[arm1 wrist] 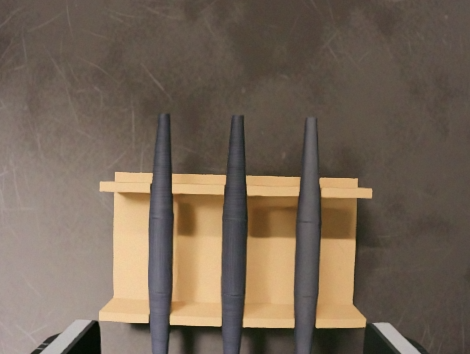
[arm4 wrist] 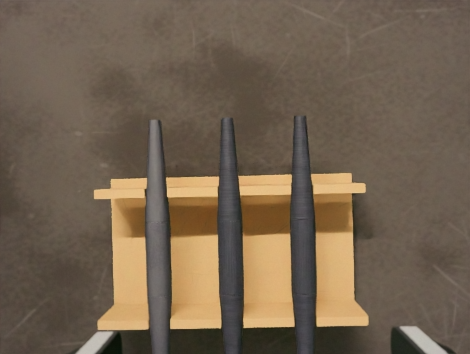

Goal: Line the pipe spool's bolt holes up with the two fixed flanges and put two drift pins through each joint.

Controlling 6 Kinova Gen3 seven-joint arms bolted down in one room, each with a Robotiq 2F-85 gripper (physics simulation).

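In the arm1 wrist view, three dark grey drift pins lie side by side across a tan rack (arm1 wrist: 200, 270): a left pin (arm1 wrist: 161, 240), a middle pin (arm1 wrist: 234, 240) and a right pin (arm1 wrist: 307, 240). In the arm4 wrist view, a left pin (arm4 wrist: 158, 245), a middle pin (arm4 wrist: 230, 245) and a right pin (arm4 wrist: 303, 245) lie across a tan rack (arm4 wrist: 195, 270). Arm1's gripper (arm1 wrist: 232, 339) is open above its rack, fingers wide apart on either side of the pins. Arm4's gripper (arm4 wrist: 256, 341) is open in the same way. The spool and flanges do not show.
A dark, scratched surface (arm1 wrist: 235, 55) (arm4 wrist: 235, 55) lies under and around both racks. Each rack has a raised rail along its far and near sides, and the pins stick out past both. Their near ends are cut off by the bottom edge of each view.
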